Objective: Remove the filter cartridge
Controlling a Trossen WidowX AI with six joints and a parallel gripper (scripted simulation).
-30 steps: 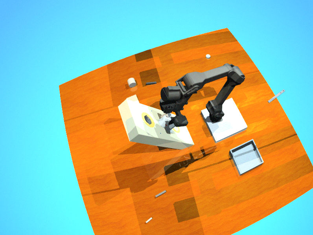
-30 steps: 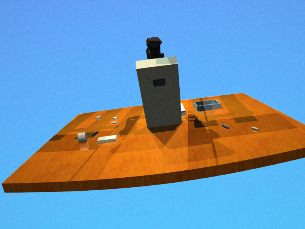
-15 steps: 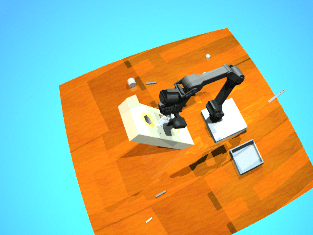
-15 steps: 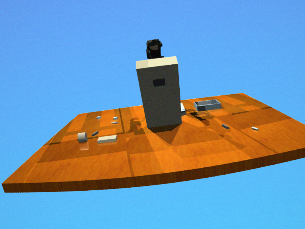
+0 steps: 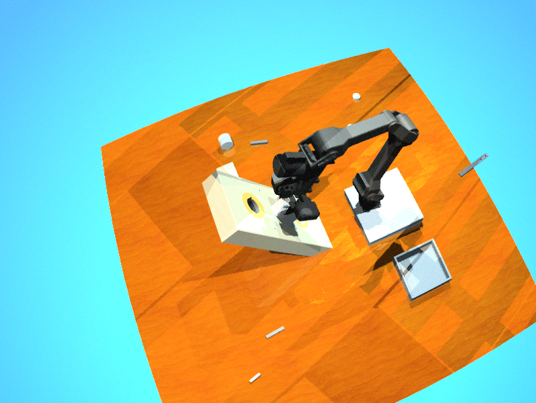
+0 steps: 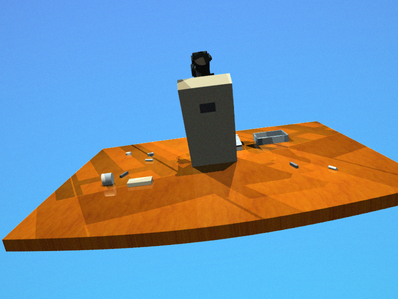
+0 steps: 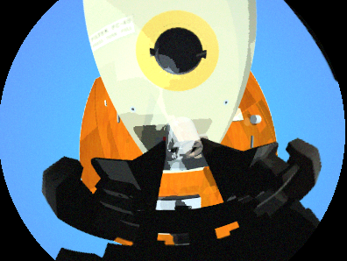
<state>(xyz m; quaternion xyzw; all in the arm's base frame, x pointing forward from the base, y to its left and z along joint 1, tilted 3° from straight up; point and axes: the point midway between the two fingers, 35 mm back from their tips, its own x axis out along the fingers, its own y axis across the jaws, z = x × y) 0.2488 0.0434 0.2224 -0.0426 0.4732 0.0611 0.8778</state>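
Now: gripper tip 5 cm short of the cream service panel, 2 cm above it and 1 cm to the right of it. Also, from my gripper tip: grey tray 39 cm behind, 23 cm to the left, 20 cm below; then round filter cartridge right at my gripper tip; then cream block 26 cm to the right, 20 cm below, 15 cm ahead.
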